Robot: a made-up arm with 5 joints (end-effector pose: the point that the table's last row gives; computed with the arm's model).
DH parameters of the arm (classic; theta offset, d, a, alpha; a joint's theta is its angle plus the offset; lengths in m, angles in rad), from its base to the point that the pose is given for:
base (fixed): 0 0 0.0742 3.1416
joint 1: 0 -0.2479 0.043 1.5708
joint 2: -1.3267 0 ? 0
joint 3: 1.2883 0 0.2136 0
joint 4: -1.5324 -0.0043 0 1.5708
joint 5: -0.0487 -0.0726 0 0
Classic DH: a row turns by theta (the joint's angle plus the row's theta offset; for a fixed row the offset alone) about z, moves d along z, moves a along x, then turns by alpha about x.
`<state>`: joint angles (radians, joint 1 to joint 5).
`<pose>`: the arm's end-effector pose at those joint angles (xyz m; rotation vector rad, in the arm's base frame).
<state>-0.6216 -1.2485 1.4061 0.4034 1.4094</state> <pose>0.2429 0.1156 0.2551 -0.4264 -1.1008 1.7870</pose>
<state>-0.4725 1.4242 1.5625 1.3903 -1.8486</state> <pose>0.0242 -0.0304 0.2625 -2.6596 1.0805 -0.3177</pose>
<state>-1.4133 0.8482 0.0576 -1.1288 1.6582</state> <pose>0.1365 0.3646 0.1622 -0.2349 -2.3870 1.9121</pose>
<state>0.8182 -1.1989 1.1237 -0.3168 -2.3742</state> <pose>0.2173 -0.1591 0.3766 -1.8453 1.7838 1.7141</pose>
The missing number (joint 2, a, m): 0.1328
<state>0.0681 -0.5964 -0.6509 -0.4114 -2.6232</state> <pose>0.1247 -0.0078 0.6498 -3.0090 0.8292 -0.1345</pose>
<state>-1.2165 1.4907 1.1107 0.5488 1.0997</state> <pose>0.0514 -0.0741 0.1100 -0.1560 1.8805 1.6949</pose>
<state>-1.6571 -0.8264 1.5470 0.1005 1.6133</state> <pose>0.0625 0.1849 0.1710 -0.0520 1.1225 -2.8538</pose>
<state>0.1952 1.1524 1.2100 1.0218 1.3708</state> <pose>0.0314 0.0041 0.1325 1.2982 1.3696 0.7889</pose>
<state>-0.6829 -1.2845 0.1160 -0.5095 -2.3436</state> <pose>0.0744 -0.0054 0.5869 -3.0670 0.1019 -0.1242</pose>
